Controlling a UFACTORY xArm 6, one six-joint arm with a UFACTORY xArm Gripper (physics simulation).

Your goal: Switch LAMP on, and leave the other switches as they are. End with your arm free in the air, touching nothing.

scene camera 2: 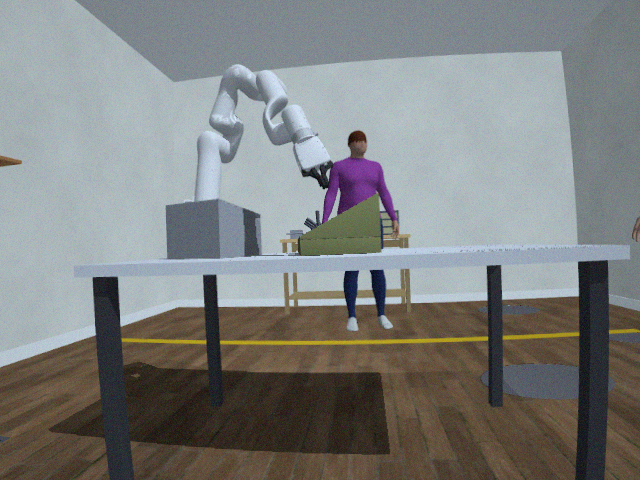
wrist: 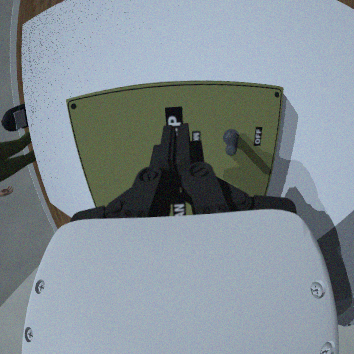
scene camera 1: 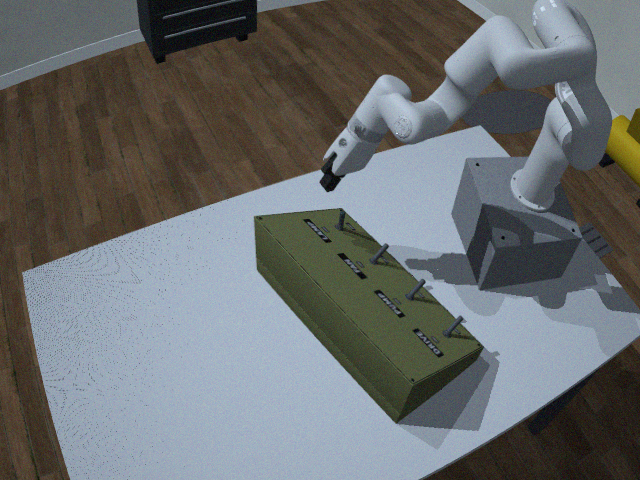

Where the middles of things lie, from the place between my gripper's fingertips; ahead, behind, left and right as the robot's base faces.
Right now the olive switch box (scene camera 1: pixel 396 346) is 3 cm ahead of my hand, 21 cm to the left of it and 13 cm below it.
